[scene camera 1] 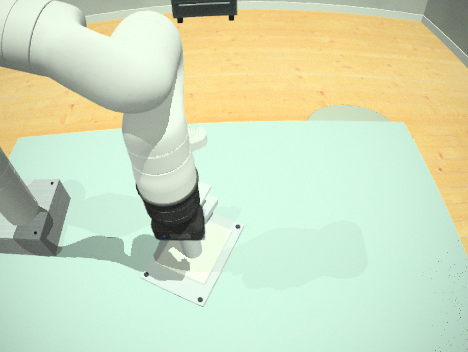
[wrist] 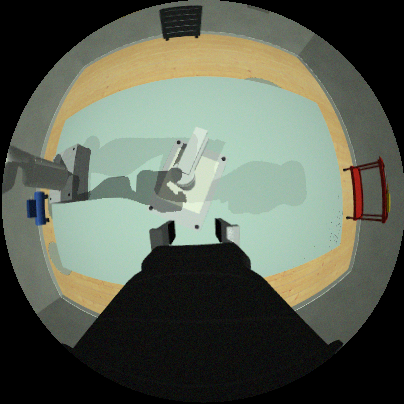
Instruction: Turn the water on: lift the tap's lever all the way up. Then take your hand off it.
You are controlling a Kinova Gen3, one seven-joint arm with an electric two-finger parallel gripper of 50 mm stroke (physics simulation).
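Frame: origin at the arm's base, x ahead, y left, z up, level; millimetres.
Seen in the pictures: gripper, fingertip midpoint: (scene camera 1: 186, 234) (wrist: 194, 227); arm's base, origin of the base link: (scene camera 1: 24, 211) (wrist: 61, 177).
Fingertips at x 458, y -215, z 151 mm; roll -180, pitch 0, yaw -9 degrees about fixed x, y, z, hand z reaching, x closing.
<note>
Pixels of each thing's top centre, then the offset from my fingertips to it. Level surfaces: height alone.
- white base plate, middle of its top: (scene camera 1: 192, 250) (wrist: 186, 182) 7 mm back, 93 mm left, 233 mm down
- spout, middle of its top: (scene camera 1: 202, 208) (wrist: 195, 149) 32 mm ahead, 151 mm left, 146 mm down
- pale green table top, its level: 245 mm down
The light grey tap has its upright column (scene camera 1: 191, 249) (wrist: 186, 181) on a white base plate (scene camera 1: 187, 287) (wrist: 199, 219). Its flat lever (scene camera 1: 205, 190) (wrist: 193, 152) reaches from the column's top toward the back right, above the spout (scene camera 1: 212, 207). In the scene view the arm hides most of the lever; its exact tilt cannot be told. My gripper (wrist: 194, 227) is open and empty, its fingers apart on the front side of the tap in the wrist view, with no visible contact. In the scene view its black housing (scene camera 1: 177, 222) covers the column's top, and the fingers are hidden.
The pale green table top (scene camera 1: 310, 175) (wrist: 270, 120) bears the plate. The arm's grey base block (scene camera 1: 59, 212) (wrist: 80, 172) is at the left. A red chair-like frame (wrist: 357, 193) and a blue object (wrist: 39, 208) stand beyond the table. A black cabinet (scene camera 1: 204, 9) (wrist: 181, 22) is at the back.
</note>
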